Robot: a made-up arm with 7 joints. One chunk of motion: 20 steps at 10 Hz.
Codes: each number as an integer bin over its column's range. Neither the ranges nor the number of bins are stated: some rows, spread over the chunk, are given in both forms.
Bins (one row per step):
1: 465 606 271 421 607 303 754
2: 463 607 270 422 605 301 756
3: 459 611 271 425 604 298 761
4: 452 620 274 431 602 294 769
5: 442 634 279 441 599 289 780
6: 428 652 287 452 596 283 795
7: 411 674 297 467 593 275 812
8: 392 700 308 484 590 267 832
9: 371 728 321 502 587 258 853
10: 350 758 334 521 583 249 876
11: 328 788 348 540 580 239 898
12: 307 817 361 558 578 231 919
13: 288 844 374 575 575 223 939
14: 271 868 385 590 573 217 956
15: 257 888 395 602 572 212 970
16: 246 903 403 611 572 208 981
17: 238 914 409 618 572 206 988
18: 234 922 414 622 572 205 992
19: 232 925 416 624 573 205 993
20: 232 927 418 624 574 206 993
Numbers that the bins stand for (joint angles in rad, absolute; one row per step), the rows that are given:
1: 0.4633 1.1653 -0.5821 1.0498 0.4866 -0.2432 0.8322
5: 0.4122 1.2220 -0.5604 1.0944 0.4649 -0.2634 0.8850
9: 0.2544 1.4120 -0.4460 1.2306 0.4324 -0.3081 1.0333
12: 0.1122 1.5920 -0.3371 1.3556 0.4079 -0.3470 1.1674
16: -0.0233 1.7659 -0.2227 1.4739 0.3917 -0.3802 1.2934
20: -0.0544 1.8144 -0.1819 1.5029 0.3971 -0.3831 1.3178
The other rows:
2: 0.4589 1.1674 -0.5849 1.0520 0.4812 -0.2461 0.8362
3: 0.4500 1.1755 -0.5821 1.0587 0.4785 -0.2505 0.8464
4: 0.4344 1.1937 -0.5740 1.0721 0.4731 -0.2562 0.8626
6: 0.3811 1.2584 -0.5386 1.1190 0.4568 -0.2721 0.9155
7: 0.3433 1.3028 -0.5114 1.1525 0.4486 -0.2836 0.9500
8: 0.3011 1.3554 -0.4814 1.1904 0.4405 -0.2951 0.9907
10: 0.2078 1.4727 -0.4106 1.2730 0.4215 -0.3211 1.0801
11: 0.1589 1.5334 -0.3725 1.3154 0.4134 -0.3355 1.1248
13: 0.0700 1.6466 -0.3017 1.3935 0.3998 -0.3586 1.2081
14: 0.0322 1.6951 -0.2718 1.4270 0.3944 -0.3672 1.2426
15: 0.0011 1.7356 -0.2445 1.4538 0.3917 -0.3744 1.2711
17: -0.0411 1.7881 -0.2064 1.4895 0.3917 -0.3831 1.3076
18: -0.0500 1.8043 -0.1928 1.4984 0.3917 -0.3845 1.3158
19: -0.0544 1.8104 -0.1873 1.5029 0.3944 -0.3845 1.3178

